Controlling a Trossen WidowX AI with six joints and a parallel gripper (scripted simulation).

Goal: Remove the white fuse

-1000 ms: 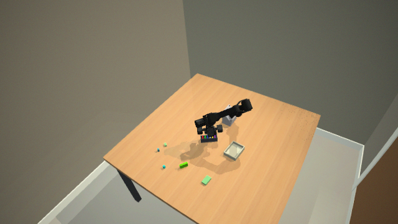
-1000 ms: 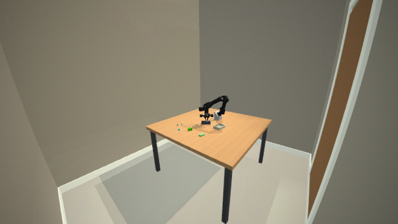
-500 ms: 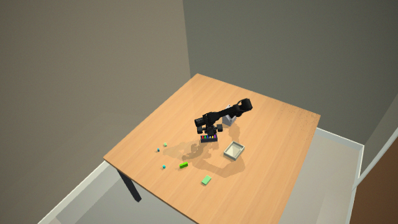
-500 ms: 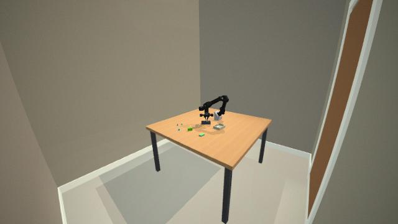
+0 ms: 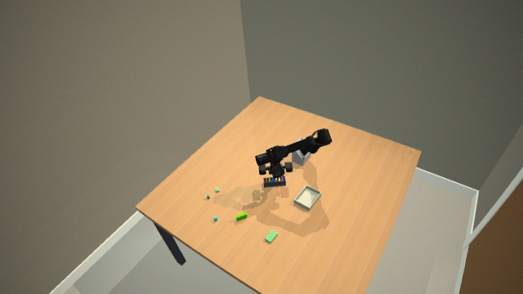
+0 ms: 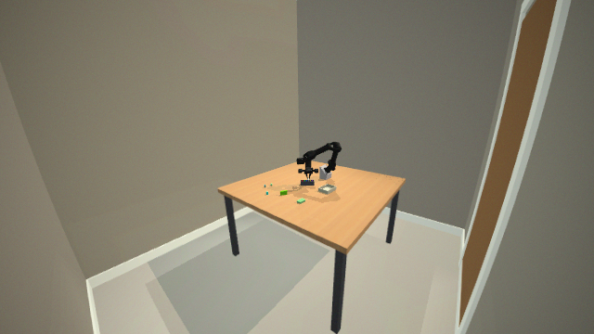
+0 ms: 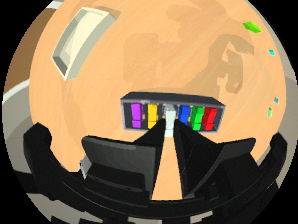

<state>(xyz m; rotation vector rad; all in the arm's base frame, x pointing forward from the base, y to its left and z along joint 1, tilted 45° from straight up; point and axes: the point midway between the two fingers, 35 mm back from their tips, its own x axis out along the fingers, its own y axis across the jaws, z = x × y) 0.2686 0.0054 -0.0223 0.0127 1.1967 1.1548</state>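
My gripper tip is 210 mm to the right of the tray, 50 mm above it and 10 mm past it. The rest, counted from my gripper tip: white fuse 10 mm below.
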